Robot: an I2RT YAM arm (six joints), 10 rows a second.
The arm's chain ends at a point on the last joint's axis. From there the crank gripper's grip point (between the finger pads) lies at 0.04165 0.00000 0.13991 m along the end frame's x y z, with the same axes.
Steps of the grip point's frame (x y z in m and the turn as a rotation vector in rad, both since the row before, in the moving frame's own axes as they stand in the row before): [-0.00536 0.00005 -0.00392 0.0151 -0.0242 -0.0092]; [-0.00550 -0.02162 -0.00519 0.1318 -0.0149 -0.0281]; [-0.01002 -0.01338 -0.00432 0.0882 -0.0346 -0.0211]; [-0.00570 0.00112 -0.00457 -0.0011 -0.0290 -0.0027]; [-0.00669 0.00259 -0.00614 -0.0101 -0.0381 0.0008]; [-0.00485 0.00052 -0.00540 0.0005 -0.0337 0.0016]
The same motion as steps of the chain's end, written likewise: [-0.00195 0.00254 -0.00487 0.0151 -0.0242 -0.0092]; [-0.00314 -0.00206 -0.00450 0.1318 -0.0149 -0.0281]; [-0.00502 -0.00017 -0.00509 0.0882 -0.0346 -0.0211]; [-0.00163 0.00107 -0.00572 -0.0011 -0.0290 -0.0027]; [-0.00133 0.00114 -0.00762 -0.0101 -0.0381 0.0008]; [-0.00011 0.00053 -0.00672 0.0005 -0.0337 0.0016]
